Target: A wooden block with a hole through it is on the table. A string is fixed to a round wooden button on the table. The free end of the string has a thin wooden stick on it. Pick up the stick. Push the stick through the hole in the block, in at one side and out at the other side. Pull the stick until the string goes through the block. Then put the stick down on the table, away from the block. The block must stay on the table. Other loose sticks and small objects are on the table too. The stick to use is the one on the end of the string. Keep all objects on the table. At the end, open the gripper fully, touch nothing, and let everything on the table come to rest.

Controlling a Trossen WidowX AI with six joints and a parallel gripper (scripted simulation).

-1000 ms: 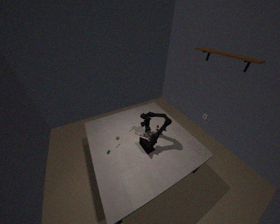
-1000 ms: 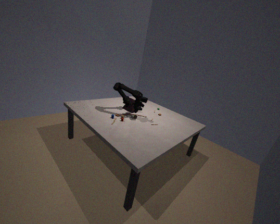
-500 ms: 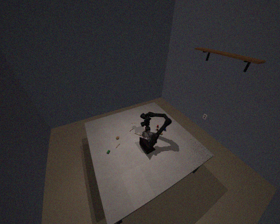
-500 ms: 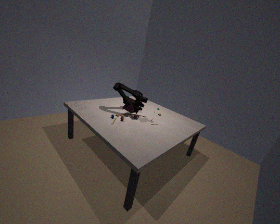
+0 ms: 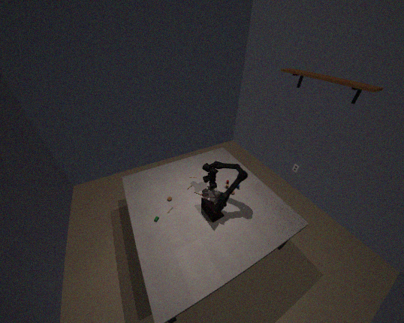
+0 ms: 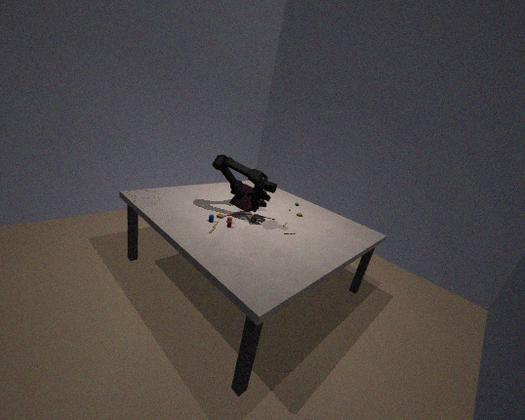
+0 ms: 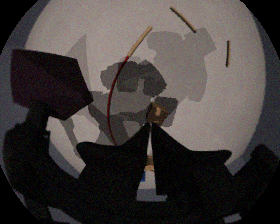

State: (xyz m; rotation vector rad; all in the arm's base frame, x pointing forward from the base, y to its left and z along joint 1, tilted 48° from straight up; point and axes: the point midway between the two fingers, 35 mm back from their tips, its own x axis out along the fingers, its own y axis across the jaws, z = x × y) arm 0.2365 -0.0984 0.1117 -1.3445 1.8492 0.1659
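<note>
My gripper tip is now 1 cm short of the wooden block, 1 cm to the left of it and 5 cm above it. From my gripper tip the other things lie so: red object: 2 cm behind, 20 cm to the right, 4 cm below; button: 15 cm behind, 14 cm to the right, 5 cm below; thin wooden stick: 3 cm ahead, 12 cm to the left, 6 cm below.
</note>
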